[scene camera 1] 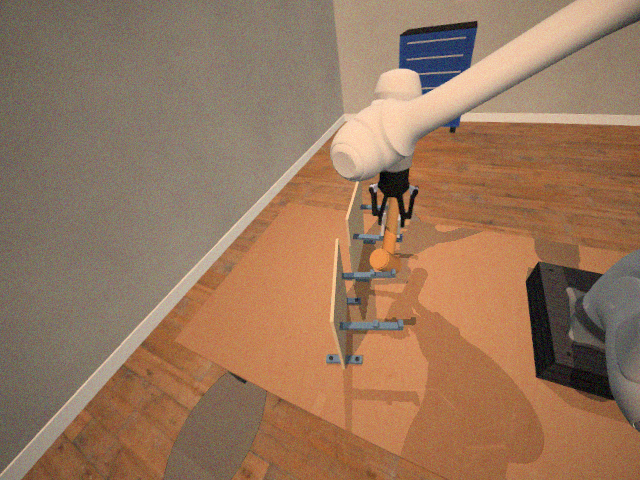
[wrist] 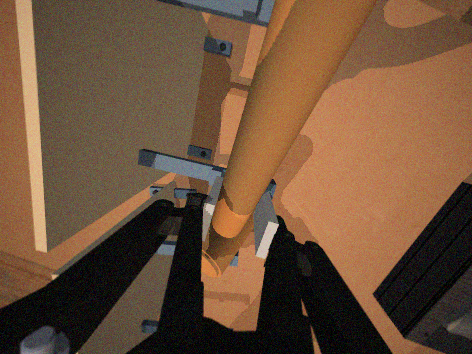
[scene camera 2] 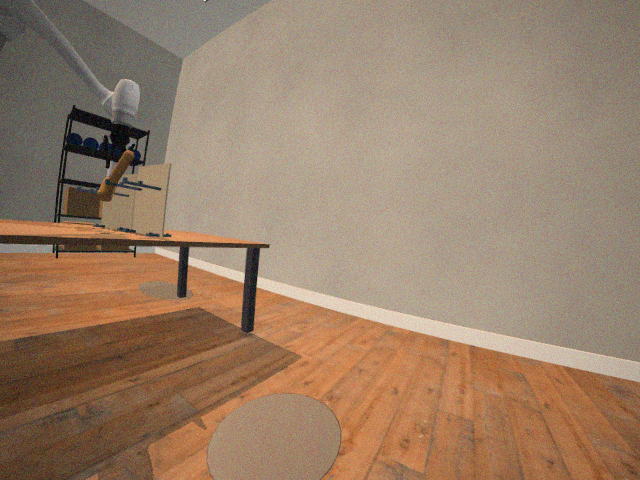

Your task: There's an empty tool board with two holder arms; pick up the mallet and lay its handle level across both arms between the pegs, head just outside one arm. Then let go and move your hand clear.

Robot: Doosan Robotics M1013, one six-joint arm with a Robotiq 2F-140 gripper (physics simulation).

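The orange mallet (scene camera 1: 391, 232) (scene camera 2: 121, 167) (wrist: 280, 115) is off the table and tilted, one end higher than the other. My gripper (scene camera 1: 391, 223) (scene camera 2: 116, 166) (wrist: 238, 196) is shut on its narrower part, one pale pad on each side. An upright pale board (scene camera 1: 334, 289) (scene camera 2: 152, 206) (wrist: 115, 100) has blue-grey holder arms, one arm (scene camera 1: 371, 325) nearer scene camera 1 and a second arm (scene camera 1: 366, 275) beyond it. The mallet's lower rounded end is near the second arm in the scene camera 1 view; whether they touch is unclear. Mallet and fingers partly hide an arm (wrist: 185, 165) in the wrist view.
A second upright board (scene camera 1: 354, 227) with its own arms (scene camera 1: 368, 236) stands farther back, close to my fingers. The black base block (scene camera 1: 547, 335) (wrist: 435, 250) is at the right. A wall runs along the left; a blue cabinet (scene camera 1: 436, 51) and a black shelf rack (scene camera 2: 63, 160) stand beyond.
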